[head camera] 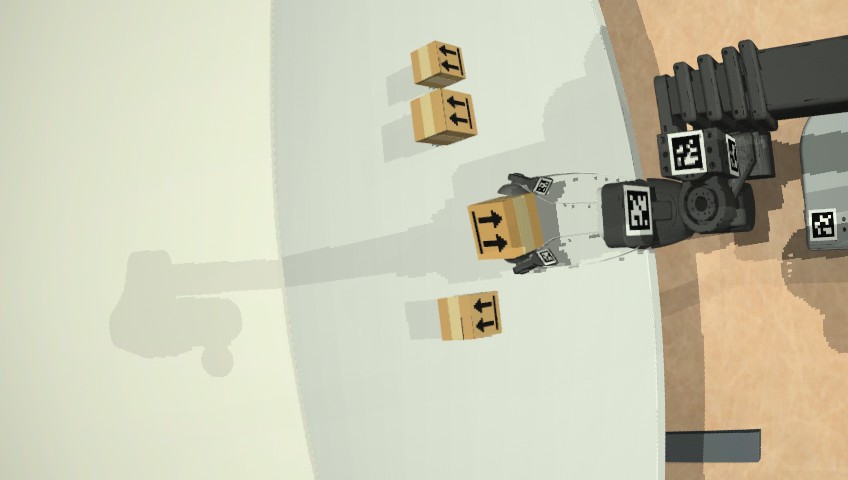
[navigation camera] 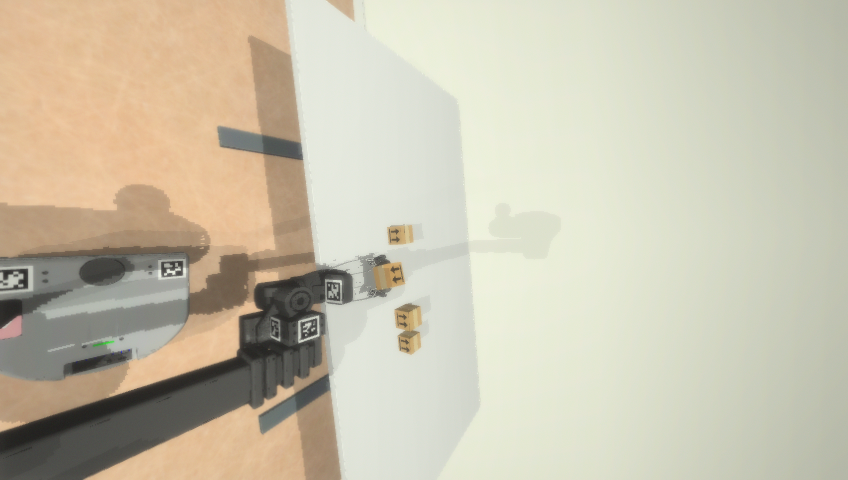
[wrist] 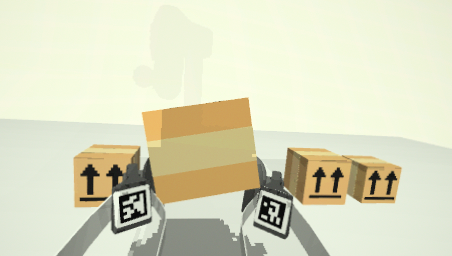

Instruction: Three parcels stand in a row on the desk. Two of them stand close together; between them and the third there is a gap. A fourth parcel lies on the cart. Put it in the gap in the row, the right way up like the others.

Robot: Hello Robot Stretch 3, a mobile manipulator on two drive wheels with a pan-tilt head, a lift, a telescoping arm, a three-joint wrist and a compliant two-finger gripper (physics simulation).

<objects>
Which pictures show my gripper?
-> The head camera view, the navigation camera view and the wrist view: all of them.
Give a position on a tan parcel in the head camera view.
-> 506, 227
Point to a white desk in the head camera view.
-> At 374, 227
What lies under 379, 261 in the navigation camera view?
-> My gripper.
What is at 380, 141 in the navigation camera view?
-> A white desk.
</objects>
